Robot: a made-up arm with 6 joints. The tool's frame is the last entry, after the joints.
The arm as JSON. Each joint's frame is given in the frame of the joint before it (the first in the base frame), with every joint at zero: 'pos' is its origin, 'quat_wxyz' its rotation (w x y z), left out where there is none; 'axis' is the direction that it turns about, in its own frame. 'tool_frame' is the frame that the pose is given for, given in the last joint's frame.
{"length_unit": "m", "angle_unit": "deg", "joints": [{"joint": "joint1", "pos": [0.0, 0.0, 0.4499], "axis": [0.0, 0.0, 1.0]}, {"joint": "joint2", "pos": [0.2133, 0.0, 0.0], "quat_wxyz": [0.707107, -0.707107, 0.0, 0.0], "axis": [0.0, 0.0, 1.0]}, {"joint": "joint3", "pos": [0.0, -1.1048, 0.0], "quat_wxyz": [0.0, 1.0, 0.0, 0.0], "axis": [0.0, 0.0, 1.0]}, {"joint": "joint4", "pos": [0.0, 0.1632, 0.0], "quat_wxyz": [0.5, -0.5, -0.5, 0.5], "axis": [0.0, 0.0, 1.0]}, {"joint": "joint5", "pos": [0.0, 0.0, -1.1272], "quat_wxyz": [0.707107, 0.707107, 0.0, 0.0], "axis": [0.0, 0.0, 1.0]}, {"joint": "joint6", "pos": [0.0, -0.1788, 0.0], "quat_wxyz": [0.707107, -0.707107, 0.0, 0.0], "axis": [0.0, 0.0, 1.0]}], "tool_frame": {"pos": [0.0, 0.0, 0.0], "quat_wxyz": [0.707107, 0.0, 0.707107, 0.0]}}
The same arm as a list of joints. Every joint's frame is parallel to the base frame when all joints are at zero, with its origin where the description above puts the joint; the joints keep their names.
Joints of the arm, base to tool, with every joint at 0 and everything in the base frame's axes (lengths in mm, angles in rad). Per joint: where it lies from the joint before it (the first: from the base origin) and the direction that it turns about. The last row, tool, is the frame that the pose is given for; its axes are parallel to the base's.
joint1: xyz 0 0 449.9 axis 0 0 1
joint2: xyz 213.3 0 0 axis 0 1 0
joint3: xyz 0 0 1104.8 axis 0 -1 0
joint4: xyz 0 0 163.2 axis -1 0 0
joint5: xyz 1127.2 0 0 axis 0 -1 0
joint6: xyz 178.8 0 0 axis -1 0 0
tool: xyz 0 0 0

